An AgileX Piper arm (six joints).
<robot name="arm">
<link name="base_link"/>
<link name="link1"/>
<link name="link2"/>
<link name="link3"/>
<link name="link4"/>
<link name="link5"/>
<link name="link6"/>
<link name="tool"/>
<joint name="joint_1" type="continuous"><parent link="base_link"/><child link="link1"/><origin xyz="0 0 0.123" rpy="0 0 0"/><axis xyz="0 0 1"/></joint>
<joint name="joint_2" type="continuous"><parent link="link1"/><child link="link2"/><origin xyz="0 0 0" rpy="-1.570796 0 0"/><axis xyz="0 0 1"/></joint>
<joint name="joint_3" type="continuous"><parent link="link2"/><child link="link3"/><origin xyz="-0.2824 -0.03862 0" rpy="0 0 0"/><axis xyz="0 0 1"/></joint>
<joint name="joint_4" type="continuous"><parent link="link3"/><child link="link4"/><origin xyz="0.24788 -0.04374 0" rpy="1.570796 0 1.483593"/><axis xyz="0 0 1"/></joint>
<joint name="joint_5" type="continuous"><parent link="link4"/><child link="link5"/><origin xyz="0 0 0" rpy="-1.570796 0 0"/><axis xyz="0 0 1"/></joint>
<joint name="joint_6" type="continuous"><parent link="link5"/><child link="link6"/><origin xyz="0 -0.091 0" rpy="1.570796 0 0"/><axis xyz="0 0 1"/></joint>
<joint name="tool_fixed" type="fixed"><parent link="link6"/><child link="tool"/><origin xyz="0 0 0" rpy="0 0 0"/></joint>
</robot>
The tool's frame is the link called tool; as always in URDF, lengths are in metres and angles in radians. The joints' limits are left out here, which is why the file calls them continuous.
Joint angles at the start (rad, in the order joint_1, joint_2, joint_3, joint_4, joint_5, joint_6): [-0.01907 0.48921 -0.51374 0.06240 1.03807 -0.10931]
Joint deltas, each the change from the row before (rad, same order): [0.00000 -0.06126 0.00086 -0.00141 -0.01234 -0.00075]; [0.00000 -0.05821 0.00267 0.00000 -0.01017 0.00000]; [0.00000 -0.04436 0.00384 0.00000 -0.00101 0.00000]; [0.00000 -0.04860 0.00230 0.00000 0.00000 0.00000]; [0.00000 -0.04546 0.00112 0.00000 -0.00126 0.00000]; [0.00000 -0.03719 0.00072 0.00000 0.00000 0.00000]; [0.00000 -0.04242 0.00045 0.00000 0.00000 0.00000]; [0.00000 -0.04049 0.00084 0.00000 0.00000 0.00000]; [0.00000 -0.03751 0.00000 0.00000 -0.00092 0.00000]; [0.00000 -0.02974 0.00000 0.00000 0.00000 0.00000]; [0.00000 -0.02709 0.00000 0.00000 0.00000 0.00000]
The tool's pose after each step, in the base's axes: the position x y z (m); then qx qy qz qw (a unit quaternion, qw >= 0). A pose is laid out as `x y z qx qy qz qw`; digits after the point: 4 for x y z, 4 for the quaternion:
0.0622 0.0036 0.2715 -0.0369 0.9352 0.0073 0.3520
0.0542 0.0037 0.2747 -0.0371 0.9232 0.0054 0.3825
0.0476 0.0038 0.2759 -0.0373 0.9151 0.0043 0.4016
0.0402 0.0039 0.2773 -0.0375 0.9055 0.0030 0.4226
0.0333 0.0041 0.2787 -0.0377 0.8957 0.0018 0.4431
0.0275 0.0042 0.2796 -0.0379 0.8874 0.0008 0.4594
0.0209 0.0043 0.2805 -0.0381 0.8776 -0.0004 0.4779
0.0145 0.0044 0.2810 -0.0383 0.8680 -0.0015 0.4952
0.0087 0.0045 0.2815 -0.0384 0.8583 -0.0025 0.5117
0.0039 0.0046 0.2817 -0.0385 0.8506 -0.0034 0.5244
-0.0004 0.0047 0.2817 -0.0386 0.8434 -0.0041 0.5359

